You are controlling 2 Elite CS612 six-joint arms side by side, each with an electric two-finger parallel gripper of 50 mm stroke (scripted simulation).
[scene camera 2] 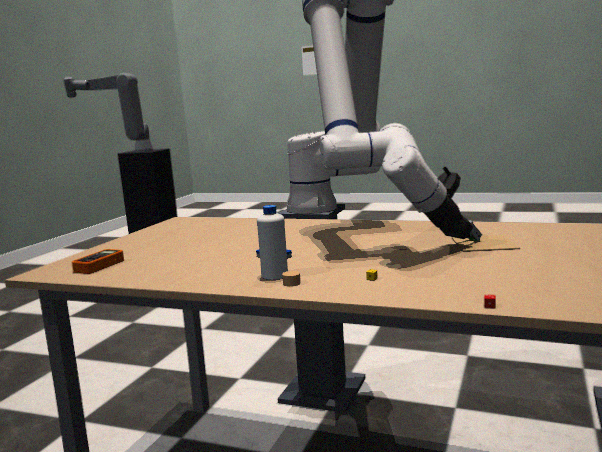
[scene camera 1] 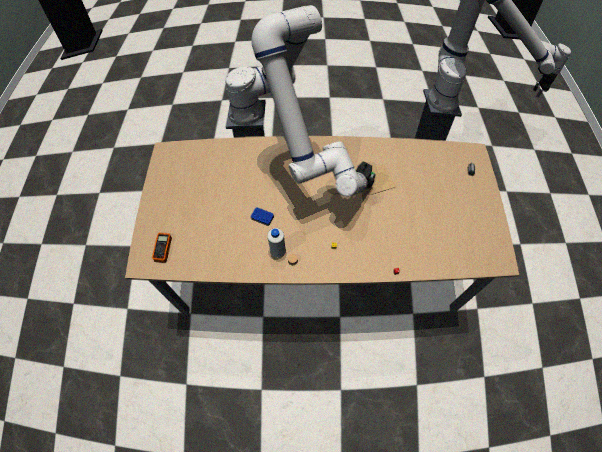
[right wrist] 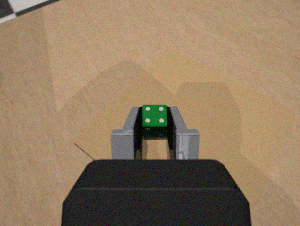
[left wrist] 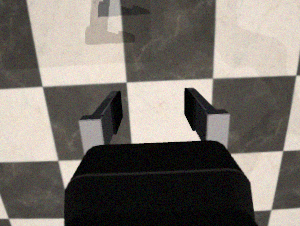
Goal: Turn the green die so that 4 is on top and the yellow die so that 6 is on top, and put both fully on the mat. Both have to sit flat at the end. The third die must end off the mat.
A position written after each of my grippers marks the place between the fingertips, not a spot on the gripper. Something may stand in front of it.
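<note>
My left gripper (left wrist: pixel 152 102) is visible to me, and so is my right gripper (scene camera 2: pixel 475 236). The right wrist view also shows me my right gripper (right wrist: pixel 154 119). I see a green die (right wrist: pixel 154 117) there, while in the left wrist view the green die is out of frame. There is a thin tan mat (right wrist: pixel 243 129) too, and in the left wrist view the thin tan mat is out of frame.
</note>
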